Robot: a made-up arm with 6 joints.
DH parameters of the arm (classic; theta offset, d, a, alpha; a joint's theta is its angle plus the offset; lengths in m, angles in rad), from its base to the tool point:
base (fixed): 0 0 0 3.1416
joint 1: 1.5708 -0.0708 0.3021 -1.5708
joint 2: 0 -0.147 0.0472 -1.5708
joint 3: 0 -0.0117 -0.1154 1.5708
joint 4: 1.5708 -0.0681 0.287 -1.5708
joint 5: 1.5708 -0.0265 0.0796 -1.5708
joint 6: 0.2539 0 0.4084 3.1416
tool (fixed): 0.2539 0.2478 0 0
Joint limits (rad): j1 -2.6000..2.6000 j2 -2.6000..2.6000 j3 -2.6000..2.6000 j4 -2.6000..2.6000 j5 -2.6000..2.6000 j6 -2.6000..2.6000
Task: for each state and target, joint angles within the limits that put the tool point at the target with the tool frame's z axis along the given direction. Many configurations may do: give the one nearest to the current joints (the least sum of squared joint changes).
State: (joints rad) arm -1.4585 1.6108 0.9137 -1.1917 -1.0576 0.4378
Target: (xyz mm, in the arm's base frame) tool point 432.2 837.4 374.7 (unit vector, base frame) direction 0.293 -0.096 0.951
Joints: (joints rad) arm -1.8214 1.2748 1.0984 -1.4759 -1.2637 0.4200
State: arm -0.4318 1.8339 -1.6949 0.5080 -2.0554 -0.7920
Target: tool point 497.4 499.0 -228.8 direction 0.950 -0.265 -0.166
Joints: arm -0.5818 2.5854 -2.3649 0.2286 -1.8320 -1.0480
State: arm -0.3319 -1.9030 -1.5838 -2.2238 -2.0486 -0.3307
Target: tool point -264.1 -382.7 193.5 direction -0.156 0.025 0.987
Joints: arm -0.9332 -1.6240 -1.7922 -2.1636 -1.2188 -0.7949
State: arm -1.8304 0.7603 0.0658 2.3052 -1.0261 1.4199
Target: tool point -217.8 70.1 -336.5 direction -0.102 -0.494 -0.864
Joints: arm -1.8199 0.7748 -0.2405 2.2030 -0.6710 1.8571
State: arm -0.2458 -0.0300 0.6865 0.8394 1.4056 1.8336
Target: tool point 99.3 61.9 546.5 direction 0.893 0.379 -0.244
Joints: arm 0.4745 -0.0273 1.1855 0.8456 1.9804 2.2666
